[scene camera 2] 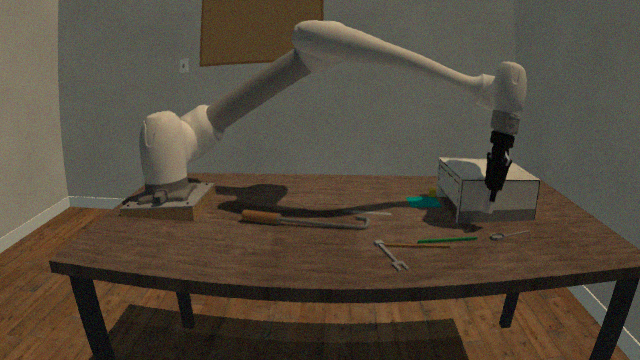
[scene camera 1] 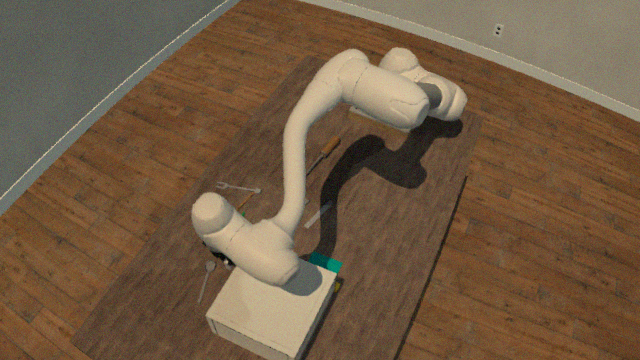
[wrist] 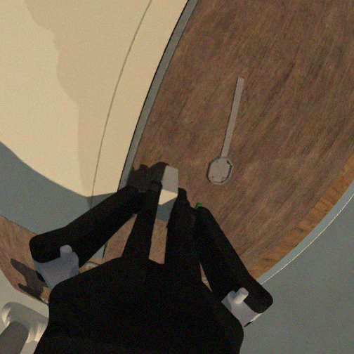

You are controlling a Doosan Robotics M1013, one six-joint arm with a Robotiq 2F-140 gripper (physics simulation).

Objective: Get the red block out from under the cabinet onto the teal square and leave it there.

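Pixels of known places: gripper, fingertip midpoint: point(scene camera 2: 486, 212) point(scene camera 1: 230, 265); arm's base, origin of the base link: point(scene camera 2: 168, 195).
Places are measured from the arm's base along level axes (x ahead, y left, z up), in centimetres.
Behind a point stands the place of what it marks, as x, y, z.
The white cabinet point(scene camera 1: 265, 312) @[110.5, -8.2, 10.1] point(scene camera 2: 517, 195) @[109.7, -22.9, 5.1] point(wrist: 45, 65) stands on the table. The teal square point(scene camera 1: 325, 262) @[81.3, 0.0, -3.4] point(scene camera 2: 423, 202) @[84.2, -1.0, -3.4] lies flat at its robot-base side, partly shaded. The red block does not show in any view; the space under the cabinet is hidden. My gripper point(scene camera 1: 227, 263) @[96.6, -26.9, 1.6] point(scene camera 2: 492, 199) point(wrist: 168, 178) points down beside the cabinet's long side, above the table, on the side facing scene camera 2. Its fingers are shut with nothing held; a pale tip shows at their ends.
A yellow object point(scene camera 1: 337, 286) @[89.6, 6.8, -1.0] point(scene camera 2: 433, 192) @[89.4, 4.5, -1.7] is beside the cabinet near the teal square. A spoon-like tool point(scene camera 1: 205, 282) @[103.4, -33.4, -3.2] point(scene camera 2: 510, 235) @[102.6, -33.9, -3.4] point(wrist: 220, 170), green stick point(scene camera 2: 447, 240) @[81.4, -34.1, -3.0], brown stick point(scene camera 2: 420, 246) @[72.8, -36.6, -3.0], forked tool point(scene camera 1: 239, 188) @[64.1, -39.7, -3.0] point(scene camera 2: 390, 254) @[64.0, -40.4, -2.8], orange-handled hook point(scene camera 1: 330, 146) @[33.6, -15.1, -0.4] point(scene camera 2: 260, 217) @[32.3, -17.1, -1.2] and pale strip point(scene camera 1: 318, 215) @[64.3, -8.7, -3.3] lie on the table.
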